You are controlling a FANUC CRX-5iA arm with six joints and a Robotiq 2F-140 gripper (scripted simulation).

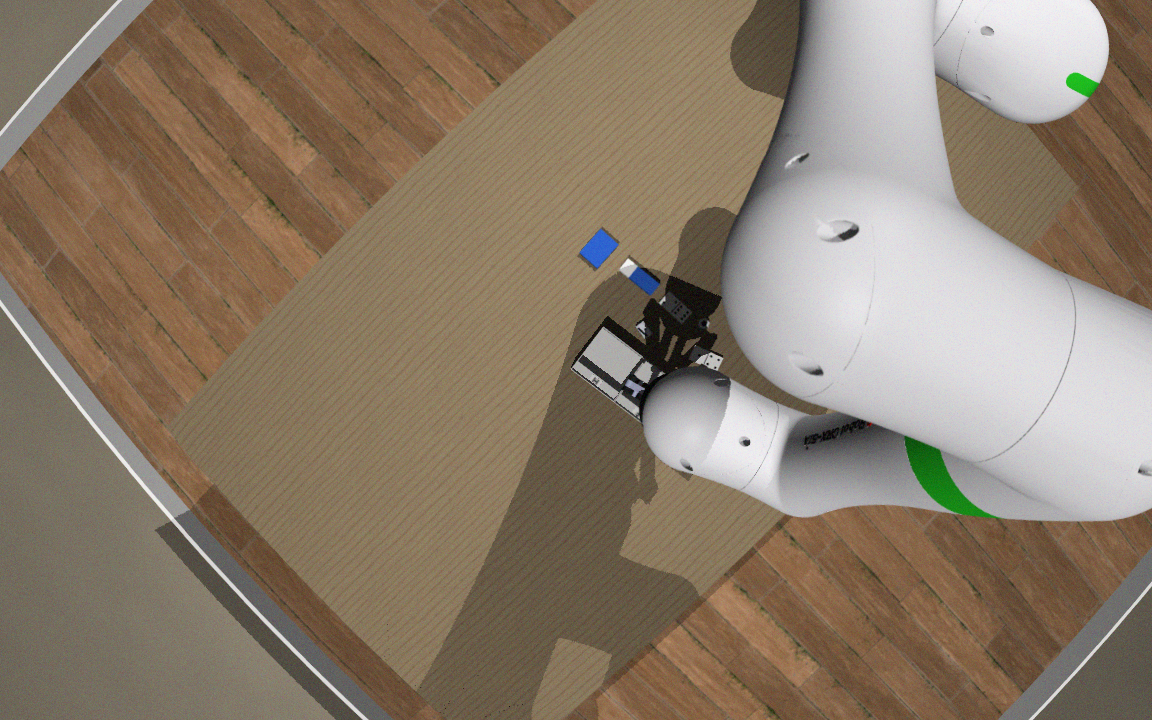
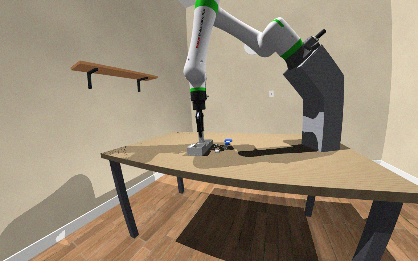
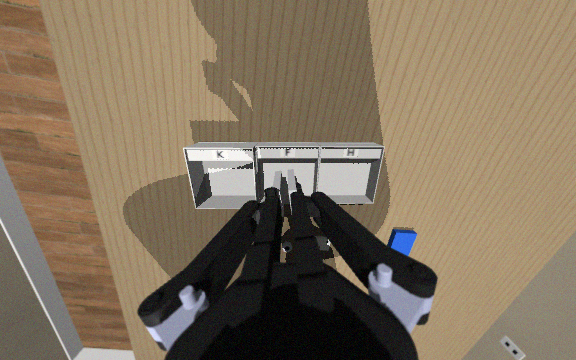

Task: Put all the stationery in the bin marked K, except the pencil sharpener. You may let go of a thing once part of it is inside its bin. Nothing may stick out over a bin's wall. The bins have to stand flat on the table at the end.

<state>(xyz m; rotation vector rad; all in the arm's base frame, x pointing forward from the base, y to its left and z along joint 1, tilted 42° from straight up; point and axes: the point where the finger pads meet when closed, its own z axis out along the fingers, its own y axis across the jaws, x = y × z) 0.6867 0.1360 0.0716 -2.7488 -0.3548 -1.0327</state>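
Now: hand 5 cm above the grey bin. Also, from my hand: silver pencil sharpener: 6 cm behind, 9 cm to the right, 7 cm below; white eraser: 10 cm behind, 17 cm to the right, 7 cm below; small dark ring: 14 cm behind, 4 cm to the right, 7 cm below.
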